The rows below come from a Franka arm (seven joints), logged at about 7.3 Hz.
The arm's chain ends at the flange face. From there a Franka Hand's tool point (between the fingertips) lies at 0.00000 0.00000 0.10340 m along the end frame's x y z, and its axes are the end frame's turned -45 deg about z.
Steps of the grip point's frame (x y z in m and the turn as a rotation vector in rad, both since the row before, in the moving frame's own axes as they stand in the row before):
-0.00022, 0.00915, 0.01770, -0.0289, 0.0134, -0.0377
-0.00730, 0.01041, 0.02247, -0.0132, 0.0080, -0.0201
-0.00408, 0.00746, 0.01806, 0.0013, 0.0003, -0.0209
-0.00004, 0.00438, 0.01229, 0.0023, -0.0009, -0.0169
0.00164, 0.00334, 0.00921, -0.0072, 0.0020, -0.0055
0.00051, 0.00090, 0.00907, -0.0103, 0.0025, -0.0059
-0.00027, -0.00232, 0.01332, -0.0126, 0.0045, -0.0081
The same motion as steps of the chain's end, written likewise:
0.00320, 0.00555, 0.01775, -0.0110, 0.0299, -0.0377
0.00065, 0.01216, 0.02248, -0.0037, 0.0150, -0.0201
0.00246, 0.00828, 0.01806, 0.0011, -0.0007, -0.0209
0.00330, 0.00323, 0.01229, 0.0010, -0.0023, -0.0169
0.00285, 0.00082, 0.00921, -0.0037, 0.0065, -0.0055
0.00006, -0.00029, 0.00908, -0.0055, 0.0091, -0.0059
-0.00308, -0.00204, 0.01333, -0.0057, 0.0121, -0.0081

